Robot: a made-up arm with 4 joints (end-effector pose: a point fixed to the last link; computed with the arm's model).
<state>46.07 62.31 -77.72 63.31</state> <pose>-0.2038 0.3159 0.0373 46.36 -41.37 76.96</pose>
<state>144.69 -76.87 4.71 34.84</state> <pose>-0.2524 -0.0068 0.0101 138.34 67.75 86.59</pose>
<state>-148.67 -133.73 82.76 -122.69</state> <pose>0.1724 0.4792 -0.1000 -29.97 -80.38 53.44</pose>
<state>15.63 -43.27 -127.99 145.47</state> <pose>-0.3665 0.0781 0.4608 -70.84 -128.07 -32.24</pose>
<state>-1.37 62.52 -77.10 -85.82</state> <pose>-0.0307 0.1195 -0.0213 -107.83 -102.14 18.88</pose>
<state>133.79 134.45 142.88 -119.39</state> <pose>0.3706 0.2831 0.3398 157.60 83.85 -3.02</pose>
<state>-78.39 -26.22 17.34 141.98</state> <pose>-0.2059 0.0771 0.3159 58.00 -26.10 -19.38</pose>
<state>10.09 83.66 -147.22 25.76</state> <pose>-0.0393 0.1403 -0.3827 -78.97 -12.92 106.51</pose>
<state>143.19 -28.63 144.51 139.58</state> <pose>-0.5655 -0.0881 -0.2293 -62.98 -17.85 157.31</pose>
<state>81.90 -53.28 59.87 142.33</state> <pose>-0.2374 -0.3008 -0.1421 -137.06 -19.03 99.31</pose>
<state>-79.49 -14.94 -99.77 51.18</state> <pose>-0.5120 0.0659 -0.0466 -7.81 94.48 31.36</pose>
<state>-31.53 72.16 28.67 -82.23</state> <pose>-0.0384 -0.3868 0.0836 -78.14 -58.31 -57.66</pose>
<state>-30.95 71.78 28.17 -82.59</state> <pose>-0.0399 -0.3852 0.0808 -78.54 -57.77 -57.66</pose>
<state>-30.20 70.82 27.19 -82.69</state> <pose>-0.0426 -0.3818 0.0774 -79.28 -56.98 -57.05</pose>
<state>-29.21 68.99 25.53 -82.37</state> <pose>-0.0469 -0.3756 0.0731 -80.43 -55.81 -55.48</pose>
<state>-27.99 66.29 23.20 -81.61</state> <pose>-0.0524 -0.3663 0.0677 -81.86 -54.24 -52.86</pose>
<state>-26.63 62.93 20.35 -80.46</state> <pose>-0.0581 -0.3545 0.0617 -83.34 -52.37 -49.28</pose>
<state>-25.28 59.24 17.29 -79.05</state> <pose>-0.0635 -0.3412 0.0553 -84.60 -50.33 -45.09</pose>
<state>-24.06 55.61 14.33 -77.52</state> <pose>-0.0680 -0.3277 0.0491 -85.44 -48.32 -40.74</pose>
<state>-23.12 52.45 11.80 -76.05</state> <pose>-0.0714 -0.3158 0.0437 -85.87 -46.56 -36.79</pose>
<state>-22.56 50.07 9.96 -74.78</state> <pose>-0.0738 -0.3069 0.0398 -85.97 -45.24 -33.70</pose>
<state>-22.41 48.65 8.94 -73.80</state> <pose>-0.0752 -0.3018 0.0380 -85.90 -44.51 -31.75</pose>
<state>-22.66 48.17 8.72 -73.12</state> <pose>-0.0755 -0.3005 0.0384 -85.76 -44.36 -30.95</pose>
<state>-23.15 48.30 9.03 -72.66</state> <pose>-0.0752 -0.3018 0.0402 -85.61 -44.59 -30.92</pose>
